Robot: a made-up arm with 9 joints.
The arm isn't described. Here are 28 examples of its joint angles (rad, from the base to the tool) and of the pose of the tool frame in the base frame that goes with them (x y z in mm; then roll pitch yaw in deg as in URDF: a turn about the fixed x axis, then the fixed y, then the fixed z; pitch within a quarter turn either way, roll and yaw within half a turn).
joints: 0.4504 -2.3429 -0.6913 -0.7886 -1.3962 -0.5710 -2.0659 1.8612 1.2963
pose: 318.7 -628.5 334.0 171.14 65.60 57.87
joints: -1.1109 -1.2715 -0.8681 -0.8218 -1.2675 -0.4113 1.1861 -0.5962 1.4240
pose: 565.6 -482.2 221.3 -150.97 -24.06 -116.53
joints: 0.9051 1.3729 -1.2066 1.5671 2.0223 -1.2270 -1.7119 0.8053 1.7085
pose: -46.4 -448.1 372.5 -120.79 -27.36 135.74
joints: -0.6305 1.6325 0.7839 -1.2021 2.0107 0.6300 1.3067 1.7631 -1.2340
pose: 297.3 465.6 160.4 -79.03 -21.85 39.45
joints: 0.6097 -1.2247 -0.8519 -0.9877 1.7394 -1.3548 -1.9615 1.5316 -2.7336
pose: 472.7 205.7 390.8 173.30 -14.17 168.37
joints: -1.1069 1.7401 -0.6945 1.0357 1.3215 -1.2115 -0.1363 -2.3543 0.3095
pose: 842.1 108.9 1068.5 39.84 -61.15 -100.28
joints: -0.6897 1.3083 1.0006 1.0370 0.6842 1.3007 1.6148 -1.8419 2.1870
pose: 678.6 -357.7 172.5 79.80 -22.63 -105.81
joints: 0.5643 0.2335 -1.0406 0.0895 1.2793 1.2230 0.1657 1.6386 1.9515
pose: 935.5 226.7 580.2 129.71 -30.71 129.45
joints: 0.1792 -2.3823 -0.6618 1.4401 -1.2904 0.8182 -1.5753 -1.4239 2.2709
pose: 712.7 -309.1 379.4 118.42 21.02 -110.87
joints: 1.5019 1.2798 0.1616 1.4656 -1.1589 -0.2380 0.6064 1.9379 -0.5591
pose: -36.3 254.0 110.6 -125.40 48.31 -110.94
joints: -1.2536 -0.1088 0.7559 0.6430 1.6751 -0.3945 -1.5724 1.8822 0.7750
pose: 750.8 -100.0 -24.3 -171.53 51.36 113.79
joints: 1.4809 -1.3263 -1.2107 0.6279 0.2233 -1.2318 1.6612 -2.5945 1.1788
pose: 52.4 121.2 436.5 131.37 2.66 92.31
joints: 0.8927 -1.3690 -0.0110 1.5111 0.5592 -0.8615 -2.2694 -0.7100 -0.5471
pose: 802.4 -406.5 811.4 -53.20 -61.93 -23.43
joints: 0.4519 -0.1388 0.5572 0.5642 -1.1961 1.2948 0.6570 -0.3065 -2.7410
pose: 249.7 -1376.3 729.4 -152.84 44.77 55.04
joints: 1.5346 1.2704 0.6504 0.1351 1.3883 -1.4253 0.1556 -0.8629 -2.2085
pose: -560.4 -511.5 720.6 94.89 -36.44 9.83
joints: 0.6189 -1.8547 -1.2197 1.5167 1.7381 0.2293 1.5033 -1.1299 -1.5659
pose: -172.8 395.9 -187.8 -49.51 48.08 -23.56
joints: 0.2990 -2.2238 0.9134 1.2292 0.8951 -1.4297 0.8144 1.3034 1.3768
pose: 717.4 -634.9 329.1 -122.54 -9.21 -57.99
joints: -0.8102 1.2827 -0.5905 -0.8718 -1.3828 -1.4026 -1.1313 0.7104 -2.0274
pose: 408.0 -357.6 44.0 -70.07 31.97 113.79
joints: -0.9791 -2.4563 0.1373 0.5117 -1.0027 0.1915 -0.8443 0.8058 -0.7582
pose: 1445.3 -145.7 39.3 -162.03 0.43 51.26
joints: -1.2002 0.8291 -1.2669 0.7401 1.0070 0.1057 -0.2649 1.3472 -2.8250
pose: 935.1 707.5 429.1 -57.67 -31.11 -52.17
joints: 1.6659 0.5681 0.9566 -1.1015 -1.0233 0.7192 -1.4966 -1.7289 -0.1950
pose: -697.0 -606.6 293.4 -48.00 -54.78 -146.84
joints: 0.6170 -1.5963 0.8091 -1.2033 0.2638 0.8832 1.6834 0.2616 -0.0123
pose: 65.0 260.5 1528.2 78.57 -33.53 154.65
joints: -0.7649 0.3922 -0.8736 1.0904 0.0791 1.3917 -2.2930 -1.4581 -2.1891
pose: 903.1 -753.1 209.5 -24.24 33.52 140.81
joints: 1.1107 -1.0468 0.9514 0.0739 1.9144 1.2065 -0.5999 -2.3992 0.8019
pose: 524.8 -110.2 259.5 46.76 71.18 -58.61
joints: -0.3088 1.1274 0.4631 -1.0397 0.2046 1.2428 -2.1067 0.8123 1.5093
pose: 1058.4 338.7 17.1 -134.46 -45.16 -6.35
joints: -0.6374 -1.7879 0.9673 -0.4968 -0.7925 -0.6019 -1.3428 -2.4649 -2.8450
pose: 450.8 -110.7 909.4 66.37 -15.68 -6.39
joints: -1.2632 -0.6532 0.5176 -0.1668 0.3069 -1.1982 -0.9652 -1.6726 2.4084
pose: 359.7 -43.9 433.8 169.07 13.31 -50.98
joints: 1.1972 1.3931 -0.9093 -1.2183 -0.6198 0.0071 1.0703 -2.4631 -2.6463
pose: 539.3 -217.1 857.0 173.22 5.67 -171.55
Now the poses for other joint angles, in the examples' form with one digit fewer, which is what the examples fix.
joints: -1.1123 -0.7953 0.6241 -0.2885 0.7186 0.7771 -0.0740 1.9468 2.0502
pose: -1 -655 394 -44.0 35.1 162.3
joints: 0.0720 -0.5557 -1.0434 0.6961 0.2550 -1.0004 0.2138 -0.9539 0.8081
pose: 444 -893 274 -89.2 0.9 -107.6
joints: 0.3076 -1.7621 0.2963 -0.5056 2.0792 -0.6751 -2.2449 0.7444 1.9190
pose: 48 -178 887 60.4 32.3 -113.3
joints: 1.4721 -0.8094 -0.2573 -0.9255 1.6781 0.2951 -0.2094 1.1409 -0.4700
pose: 817 -207 1120 111.5 -15.9 80.1
